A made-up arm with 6 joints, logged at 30 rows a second.
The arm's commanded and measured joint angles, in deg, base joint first. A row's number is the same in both.
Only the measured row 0 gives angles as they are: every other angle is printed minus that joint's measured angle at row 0.
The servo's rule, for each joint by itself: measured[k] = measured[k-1] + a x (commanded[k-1-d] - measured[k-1]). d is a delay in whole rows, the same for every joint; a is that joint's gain. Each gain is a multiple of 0.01, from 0.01 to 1. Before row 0 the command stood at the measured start. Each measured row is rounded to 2 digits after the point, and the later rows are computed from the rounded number. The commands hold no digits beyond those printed.
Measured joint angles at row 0:
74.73 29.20 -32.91 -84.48 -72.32 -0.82
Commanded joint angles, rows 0 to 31:
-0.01 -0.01 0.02 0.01 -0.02 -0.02
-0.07 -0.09 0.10 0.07 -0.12 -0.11
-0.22 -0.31 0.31 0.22 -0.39 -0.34
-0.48 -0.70 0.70 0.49 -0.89 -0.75
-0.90 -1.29 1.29 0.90 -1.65 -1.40
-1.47 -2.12 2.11 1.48 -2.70 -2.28
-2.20 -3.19 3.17 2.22 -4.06 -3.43
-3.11 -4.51 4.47 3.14 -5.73 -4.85
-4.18 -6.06 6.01 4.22 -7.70 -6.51
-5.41 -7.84 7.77 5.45 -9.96 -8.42
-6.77 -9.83 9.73 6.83 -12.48 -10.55
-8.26 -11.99 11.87 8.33 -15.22 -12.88
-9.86 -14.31 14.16 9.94 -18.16 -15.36
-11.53 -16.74 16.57 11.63 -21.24 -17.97
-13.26 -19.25 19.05 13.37 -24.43 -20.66
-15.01 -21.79 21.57 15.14 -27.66 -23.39
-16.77 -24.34 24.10 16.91 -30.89 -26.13
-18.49 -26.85 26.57 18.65 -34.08 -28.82
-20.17 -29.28 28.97 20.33 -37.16 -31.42
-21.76 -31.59 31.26 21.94 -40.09 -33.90
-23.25 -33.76 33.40 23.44 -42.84 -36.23
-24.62 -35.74 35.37 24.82 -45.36 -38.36
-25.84 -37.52 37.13 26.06 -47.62 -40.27
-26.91 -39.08 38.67 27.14 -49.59 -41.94
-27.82 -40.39 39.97 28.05 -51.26 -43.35
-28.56 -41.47 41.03 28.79 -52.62 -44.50
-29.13 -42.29 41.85 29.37 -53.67 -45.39
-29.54 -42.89 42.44 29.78 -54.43 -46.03
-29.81 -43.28 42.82 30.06 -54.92 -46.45
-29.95 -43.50 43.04 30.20 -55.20 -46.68
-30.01 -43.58 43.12 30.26 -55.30 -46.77
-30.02 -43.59 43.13 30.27 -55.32 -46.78
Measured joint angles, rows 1 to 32:
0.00 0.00 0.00 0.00 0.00 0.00
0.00 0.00 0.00 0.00 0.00 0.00
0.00 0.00 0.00 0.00 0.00 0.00
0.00 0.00 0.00 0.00 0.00 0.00
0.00 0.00 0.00 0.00 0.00 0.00
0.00 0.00 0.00 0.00 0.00 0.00
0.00 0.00 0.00 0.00 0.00 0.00
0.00 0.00 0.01 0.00 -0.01 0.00
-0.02 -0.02 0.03 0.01 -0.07 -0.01
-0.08 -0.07 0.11 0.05 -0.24 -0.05
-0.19 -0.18 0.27 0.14 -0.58 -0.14
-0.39 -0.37 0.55 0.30 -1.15 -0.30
-0.69 -0.67 0.97 0.55 -1.97 -0.56
-1.11 -1.10 1.56 0.90 -3.08 -0.93
-1.67 -1.68 2.35 1.37 -4.48 -1.44
-2.37 -2.42 3.34 1.97 -6.19 -2.10
-3.22 -3.34 4.54 2.70 -8.19 -2.92
-4.21 -4.44 5.94 3.57 -10.46 -3.91
-5.34 -5.72 7.54 4.57 -12.98 -5.08
-6.61 -7.18 9.33 5.70 -15.73 -6.42
-7.99 -8.81 11.28 6.95 -18.65 -7.92
-9.47 -10.58 13.38 8.30 -21.71 -9.58
-11.02 -12.49 15.59 9.74 -24.86 -11.38
-12.63 -14.50 17.89 11.25 -28.06 -13.30
-14.27 -16.60 20.23 12.80 -31.25 -15.32
-15.92 -18.76 22.59 14.38 -34.38 -17.41
-17.56 -20.94 24.93 15.97 -37.41 -19.55
-19.15 -23.12 27.22 17.54 -40.29 -21.72
-20.68 -25.27 29.42 19.07 -42.98 -23.88
-22.12 -27.35 31.50 20.54 -45.44 -26.01
-23.46 -29.34 33.44 21.93 -47.64 -28.08
-24.68 -31.22 35.20 23.22 -49.56 -30.07
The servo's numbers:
d 7
a 0.28 0.17 0.27 0.21 0.53 0.13

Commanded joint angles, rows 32 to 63:
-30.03 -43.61 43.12 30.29 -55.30 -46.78
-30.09 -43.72 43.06 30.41 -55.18 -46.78
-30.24 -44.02 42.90 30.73 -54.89 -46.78
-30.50 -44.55 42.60 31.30 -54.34 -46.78
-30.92 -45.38 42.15 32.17 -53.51 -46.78
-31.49 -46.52 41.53 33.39 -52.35 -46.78
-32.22 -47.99 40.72 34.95 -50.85 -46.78
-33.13 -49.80 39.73 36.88 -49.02 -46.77
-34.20 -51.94 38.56 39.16 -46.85 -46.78
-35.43 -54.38 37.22 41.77 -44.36 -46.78
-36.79 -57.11 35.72 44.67 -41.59 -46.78
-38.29 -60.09 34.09 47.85 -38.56 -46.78
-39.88 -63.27 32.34 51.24 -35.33 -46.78
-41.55 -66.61 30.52 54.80 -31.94 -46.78
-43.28 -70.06 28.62 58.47 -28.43 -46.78
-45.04 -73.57 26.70 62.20 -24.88 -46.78
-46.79 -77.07 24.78 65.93 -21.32 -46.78
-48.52 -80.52 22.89 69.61 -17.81 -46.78
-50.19 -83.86 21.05 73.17 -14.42 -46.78
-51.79 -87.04 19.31 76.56 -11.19 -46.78
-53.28 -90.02 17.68 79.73 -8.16 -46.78
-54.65 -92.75 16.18 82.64 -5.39 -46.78
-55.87 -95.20 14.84 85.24 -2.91 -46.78
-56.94 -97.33 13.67 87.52 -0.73 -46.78
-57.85 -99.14 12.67 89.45 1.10 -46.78
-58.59 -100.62 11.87 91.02 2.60 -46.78
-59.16 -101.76 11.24 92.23 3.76 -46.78
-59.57 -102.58 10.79 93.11 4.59 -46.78
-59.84 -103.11 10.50 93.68 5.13 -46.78
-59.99 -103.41 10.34 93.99 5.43 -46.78
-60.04 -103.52 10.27 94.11 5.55 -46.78
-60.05 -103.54 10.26 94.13 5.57 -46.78
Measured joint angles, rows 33 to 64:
-25.77 -32.96 36.77 24.39 -51.18 -31.95
-26.71 -34.55 38.14 25.44 -52.50 -33.70
-27.50 -35.97 39.30 26.35 -53.52 -35.30
-28.15 -37.21 40.25 27.13 -54.26 -36.75
-28.65 -38.28 41.00 27.77 -54.76 -38.04
-29.03 -39.18 41.57 28.29 -55.05 -39.17
-29.31 -39.93 41.99 28.71 -55.19 -40.16
-29.51 -40.56 42.30 29.04 -55.25 -41.02
-29.67 -41.10 42.51 29.33 -55.21 -41.77
-29.83 -41.60 42.62 29.62 -55.04 -42.42
-30.02 -42.10 42.61 29.97 -54.67 -42.99
-30.27 -42.66 42.49 30.43 -54.06 -43.48
-30.61 -43.32 42.23 31.05 -53.15 -43.91
-31.06 -44.11 41.82 31.87 -51.93 -44.28
-31.64 -45.08 41.26 32.92 -50.39 -44.60
-32.36 -46.25 40.53 34.23 -48.51 -44.88
-33.22 -47.63 39.64 35.81 -46.31 -45.13
-34.22 -49.24 38.58 37.67 -43.81 -45.34
-35.36 -51.08 37.37 39.81 -41.03 -45.53
-36.63 -53.15 36.01 42.21 -38.01 -45.69
-38.01 -55.44 34.53 44.85 -34.79 -45.83
-39.49 -57.93 32.93 47.71 -31.42 -45.95
-41.04 -60.59 31.25 50.75 -27.95 -46.06
-42.65 -63.39 29.50 53.94 -24.44 -46.15
-44.29 -66.30 27.72 57.23 -20.93 -46.23
-45.94 -69.29 25.92 60.58 -17.48 -46.30
-47.58 -72.31 24.14 63.94 -14.15 -46.36
-49.18 -75.32 22.40 67.26 -10.98 -46.41
-50.71 -78.28 20.72 70.49 -8.02 -46.46
-52.15 -81.16 19.13 73.59 -5.31 -46.50
-53.49 -83.91 17.66 76.52 -2.88 -46.54
-54.71 -86.50 16.31 79.24 -0.77 -46.57

